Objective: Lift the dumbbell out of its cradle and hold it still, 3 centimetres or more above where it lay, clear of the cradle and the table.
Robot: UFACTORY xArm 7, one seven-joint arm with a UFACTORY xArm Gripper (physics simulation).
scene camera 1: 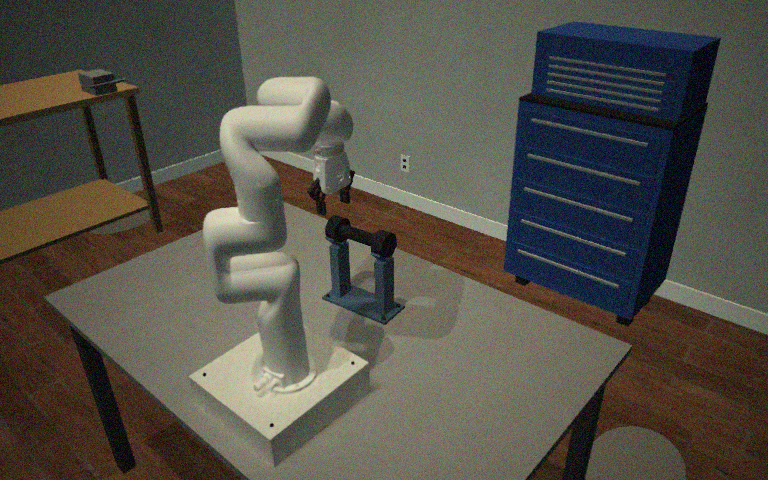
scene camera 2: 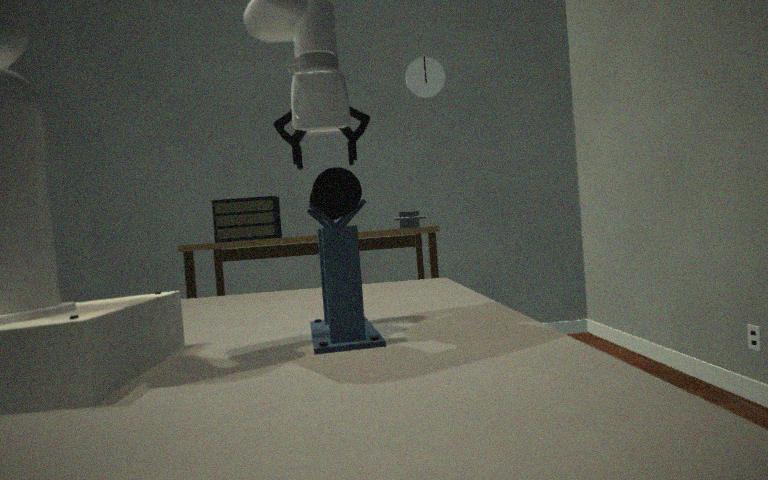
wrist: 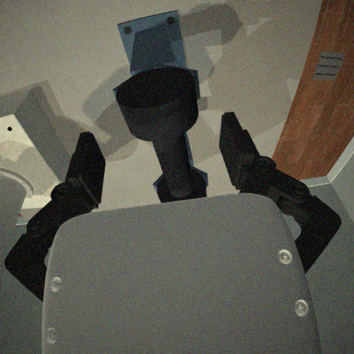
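A black dumbbell lies level in the V-shaped tops of a blue cradle, which has two posts on a base plate on the table. My gripper is open and empty and points down. In scene camera 1 it is above the far-left end of the dumbbell. In scene camera 2 the fingertips are a little above the top of the near weight, one to each side. In the wrist view the handle runs between the two fingers, and the gripper body hides part of the far end.
The grey table carries the arm's white base block, to one side of the cradle. Away from the table stand a blue drawer cabinet and a wooden workbench.
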